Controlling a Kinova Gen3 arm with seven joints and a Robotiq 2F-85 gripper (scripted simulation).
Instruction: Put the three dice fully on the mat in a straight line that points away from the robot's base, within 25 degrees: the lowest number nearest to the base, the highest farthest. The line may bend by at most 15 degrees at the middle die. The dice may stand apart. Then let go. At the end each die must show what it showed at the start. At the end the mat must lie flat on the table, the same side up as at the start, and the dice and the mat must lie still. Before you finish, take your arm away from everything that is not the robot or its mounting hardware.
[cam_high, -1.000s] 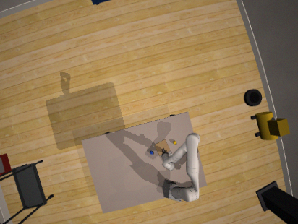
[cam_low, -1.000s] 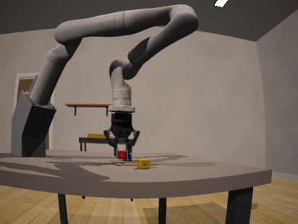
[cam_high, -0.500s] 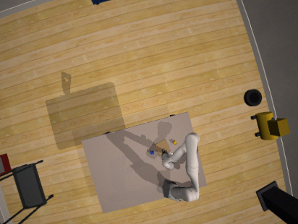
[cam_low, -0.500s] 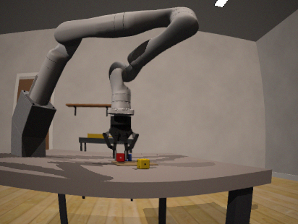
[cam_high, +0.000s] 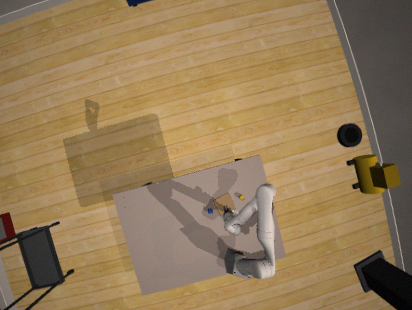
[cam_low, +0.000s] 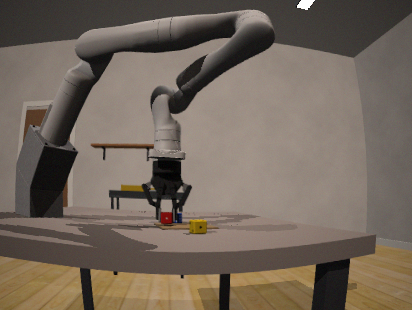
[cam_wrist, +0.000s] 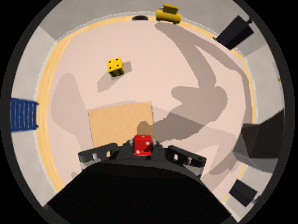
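Now: hand 1 cm above the red die. The rest, counted from my hand: yellow die (16 cm to the right, 4 cm ahead, 2 cm below); then tan mat (5 cm ahead, 3 cm below, 1 cm to the right); then blue die (12 cm to the left, 5 cm ahead, 2 cm below).
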